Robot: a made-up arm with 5 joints.
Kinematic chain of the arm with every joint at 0, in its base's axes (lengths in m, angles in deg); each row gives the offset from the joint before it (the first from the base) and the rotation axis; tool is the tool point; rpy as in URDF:
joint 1: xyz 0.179 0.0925 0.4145 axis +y
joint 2: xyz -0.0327 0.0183 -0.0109 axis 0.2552 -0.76 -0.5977
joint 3: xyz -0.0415 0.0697 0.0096 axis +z
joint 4: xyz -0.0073 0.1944 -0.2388 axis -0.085 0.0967 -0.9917
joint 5: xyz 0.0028 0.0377 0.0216 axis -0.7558 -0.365 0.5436
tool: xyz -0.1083 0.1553 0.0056 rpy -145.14 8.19 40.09
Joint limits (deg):
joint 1: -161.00..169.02
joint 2: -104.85..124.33
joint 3: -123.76..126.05
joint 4: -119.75..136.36
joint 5: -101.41..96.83
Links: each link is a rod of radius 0.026 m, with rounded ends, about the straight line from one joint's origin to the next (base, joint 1, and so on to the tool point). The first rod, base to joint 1, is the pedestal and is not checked.
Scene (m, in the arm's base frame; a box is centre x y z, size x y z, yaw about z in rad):
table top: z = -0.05
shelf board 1: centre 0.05 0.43 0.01 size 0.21 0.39 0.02 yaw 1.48
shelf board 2: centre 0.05 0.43 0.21 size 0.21 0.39 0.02 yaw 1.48
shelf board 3: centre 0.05 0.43 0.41 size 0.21 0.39 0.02 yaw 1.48
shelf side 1: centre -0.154 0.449 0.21 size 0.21 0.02 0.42 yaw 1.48
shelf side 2: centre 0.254 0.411 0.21 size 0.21 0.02 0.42 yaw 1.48
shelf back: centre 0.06 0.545 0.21 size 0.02 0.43 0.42 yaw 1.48
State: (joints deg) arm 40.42 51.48 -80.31 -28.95 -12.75
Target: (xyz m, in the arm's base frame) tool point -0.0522 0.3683 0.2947
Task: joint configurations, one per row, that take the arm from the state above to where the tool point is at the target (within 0.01 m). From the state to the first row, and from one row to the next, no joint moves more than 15 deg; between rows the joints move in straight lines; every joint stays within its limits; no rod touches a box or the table.
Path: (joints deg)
1: 51.02 50.11 -86.70 -30.66 -3.76
2: 61.62 48.75 -93.10 -32.36 5.23
3: 68.48 46.91 -98.21 -46.93 6.92
4: 75.33 45.06 -103.32 -61.49 8.60
5: 82.19 43.22 -108.43 -76.06 10.29
6: 89.05 41.38 -113.54 -90.62 11.98
7: 95.90 39.54 -118.65 -105.19 13.67
8: 102.76 37.70 -123.76 -119.75 15.36
9: 94.59 26.44 -114.80 -107.90 13.48
10: 86.42 15.19 -105.84 -96.04 11.61
11: 78.24 3.93 -96.88 -84.19 9.73

